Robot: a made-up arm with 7 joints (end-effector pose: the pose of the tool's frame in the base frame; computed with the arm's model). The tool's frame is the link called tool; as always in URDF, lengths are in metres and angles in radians.
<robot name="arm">
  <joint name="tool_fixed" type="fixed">
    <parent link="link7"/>
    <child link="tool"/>
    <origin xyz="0 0 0"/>
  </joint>
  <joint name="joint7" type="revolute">
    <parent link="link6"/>
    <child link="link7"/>
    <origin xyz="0 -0.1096 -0.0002" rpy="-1.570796 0 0"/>
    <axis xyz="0 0 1"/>
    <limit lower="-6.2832" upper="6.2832"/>
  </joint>
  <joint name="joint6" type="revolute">
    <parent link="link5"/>
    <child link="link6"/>
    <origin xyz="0 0.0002 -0.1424" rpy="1.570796 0 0"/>
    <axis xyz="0 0 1"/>
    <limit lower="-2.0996" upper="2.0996"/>
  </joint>
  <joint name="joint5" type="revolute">
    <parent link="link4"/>
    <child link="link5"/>
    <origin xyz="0 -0.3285 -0.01" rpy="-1.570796 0 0"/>
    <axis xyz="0 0 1"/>
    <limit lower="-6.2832" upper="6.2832"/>
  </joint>
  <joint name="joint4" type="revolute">
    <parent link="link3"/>
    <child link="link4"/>
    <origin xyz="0 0.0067 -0.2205" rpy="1.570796 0 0"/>
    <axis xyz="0 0 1"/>
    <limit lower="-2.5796" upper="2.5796"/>
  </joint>
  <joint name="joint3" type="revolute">
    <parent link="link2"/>
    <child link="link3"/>
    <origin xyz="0 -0.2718 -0.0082" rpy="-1.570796 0 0"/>
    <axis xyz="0 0 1"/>
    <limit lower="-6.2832" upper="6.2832"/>
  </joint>
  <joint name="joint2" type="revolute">
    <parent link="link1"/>
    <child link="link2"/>
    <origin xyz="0 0.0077 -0.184" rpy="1.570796 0 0"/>
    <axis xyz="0 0 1"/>
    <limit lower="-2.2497" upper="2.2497"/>
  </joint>
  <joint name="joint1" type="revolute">
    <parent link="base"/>
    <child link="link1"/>
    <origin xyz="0 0 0.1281" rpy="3.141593 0 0"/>
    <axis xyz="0 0 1"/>
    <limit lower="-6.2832" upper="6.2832"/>
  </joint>
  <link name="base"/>
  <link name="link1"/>
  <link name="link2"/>
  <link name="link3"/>
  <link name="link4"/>
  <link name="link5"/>
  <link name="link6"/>
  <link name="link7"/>
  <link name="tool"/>
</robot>
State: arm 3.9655 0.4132 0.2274 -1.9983 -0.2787 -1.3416 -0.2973
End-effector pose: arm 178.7 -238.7 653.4 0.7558 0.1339 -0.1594 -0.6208
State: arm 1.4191 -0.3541 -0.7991 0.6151 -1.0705 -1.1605 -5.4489
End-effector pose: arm 81.4 100.2 1282.4 0.2749 -0.8876 0.2614 -0.2613
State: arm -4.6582 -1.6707 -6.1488 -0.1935 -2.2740 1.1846 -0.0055
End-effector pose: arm 118.4 957.2 61.9 0.7095 0.3398 -0.3056 -0.5364
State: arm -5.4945 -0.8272 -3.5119 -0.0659 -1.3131 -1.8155 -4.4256
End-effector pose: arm -398.1 565.1 950.8 0.0720 0.5061 0.3327 -0.7924
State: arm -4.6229 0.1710 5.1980 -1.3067 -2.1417 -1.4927 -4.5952
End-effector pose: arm -460.6 37.7 996.2 0.3855 -0.7927 -0.2686 -0.3884
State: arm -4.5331 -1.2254 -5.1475 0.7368 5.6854 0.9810 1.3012
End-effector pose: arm -242.4 772.2 788.1 0.3634 -0.1747 0.9141 0.0419
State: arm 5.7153 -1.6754 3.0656 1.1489 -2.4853 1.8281 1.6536
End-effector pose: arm -547.2 -458.4 -129.4 0.4877 -0.8411 0.2335 -0.0170
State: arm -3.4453 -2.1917 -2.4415 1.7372 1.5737 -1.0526 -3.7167
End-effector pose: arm 143.8 -225.1 -287.1 0.7992 0.2577 0.2806 0.4648
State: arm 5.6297 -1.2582 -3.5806 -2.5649 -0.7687 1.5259 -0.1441
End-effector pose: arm -67.0 35.6 658.5 0.0155 -0.5057 0.8420 0.1874
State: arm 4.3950 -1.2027 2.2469 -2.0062 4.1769 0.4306 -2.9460
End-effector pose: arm -317.9 -204.1 708.1 0.2634 -0.1555 0.8468 -0.4352
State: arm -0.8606 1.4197 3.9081 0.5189 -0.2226 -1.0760 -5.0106
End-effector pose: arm 527.7 820.8 561.8 0.2480 -0.3342 -0.4508 0.7897
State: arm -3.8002 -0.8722 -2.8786 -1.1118 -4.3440 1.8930 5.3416
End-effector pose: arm 171.8 148.5 1055.3 0.7491 -0.6283 0.0265 0.2081
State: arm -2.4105 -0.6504 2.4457 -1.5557 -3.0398 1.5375 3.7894
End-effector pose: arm -234.3 -183.8 842.2 0.2736 -0.1675 0.3278 -0.8886
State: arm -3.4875 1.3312 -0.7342 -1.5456 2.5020 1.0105 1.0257
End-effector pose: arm -460.6 285.6 750.5 0.7136 0.6690 -0.0813 -0.1914
